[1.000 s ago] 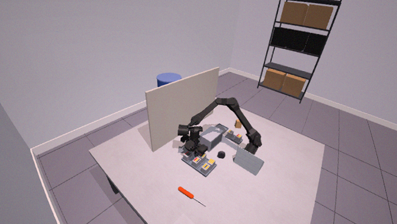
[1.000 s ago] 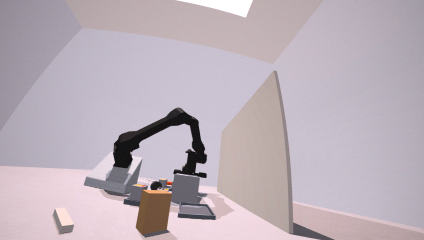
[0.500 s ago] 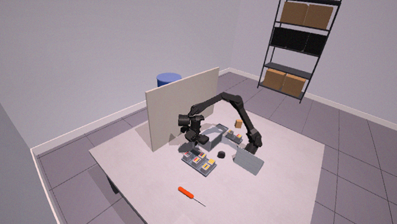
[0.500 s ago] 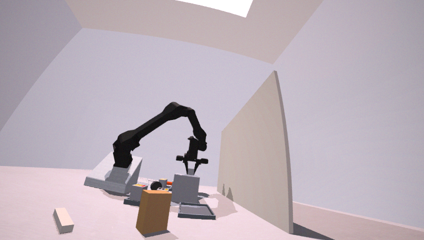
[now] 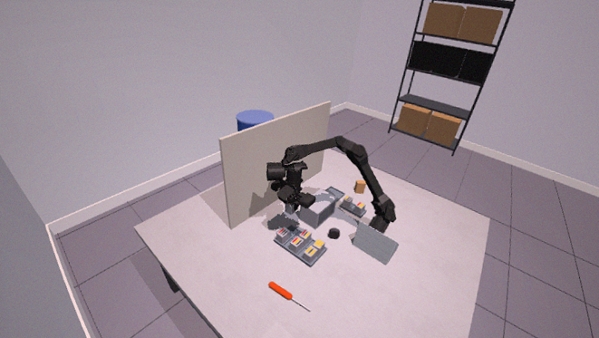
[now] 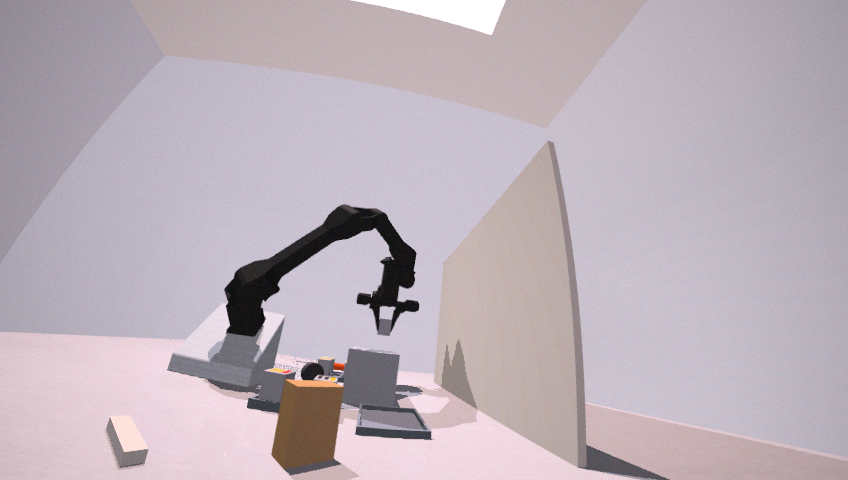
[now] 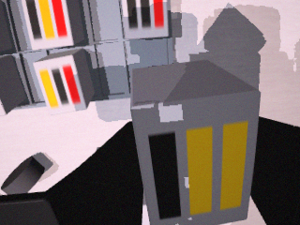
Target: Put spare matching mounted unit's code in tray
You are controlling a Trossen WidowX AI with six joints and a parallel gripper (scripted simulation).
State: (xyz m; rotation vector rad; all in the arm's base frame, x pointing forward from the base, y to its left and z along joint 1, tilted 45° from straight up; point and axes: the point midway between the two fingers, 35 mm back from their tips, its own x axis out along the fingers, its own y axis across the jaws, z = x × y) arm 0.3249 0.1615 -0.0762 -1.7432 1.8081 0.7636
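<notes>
My gripper tip is 360 mm to the left of the flat grey tray and 150 mm above it. Also, from my gripper tip: tall beige board 200 mm ahead, 190 mm to the right, 70 mm above; then rack 340 mm to the right, 140 mm below, 140 mm behind; then grey mounted unit 170 mm to the right, 100 mm below, 30 mm behind.
</notes>
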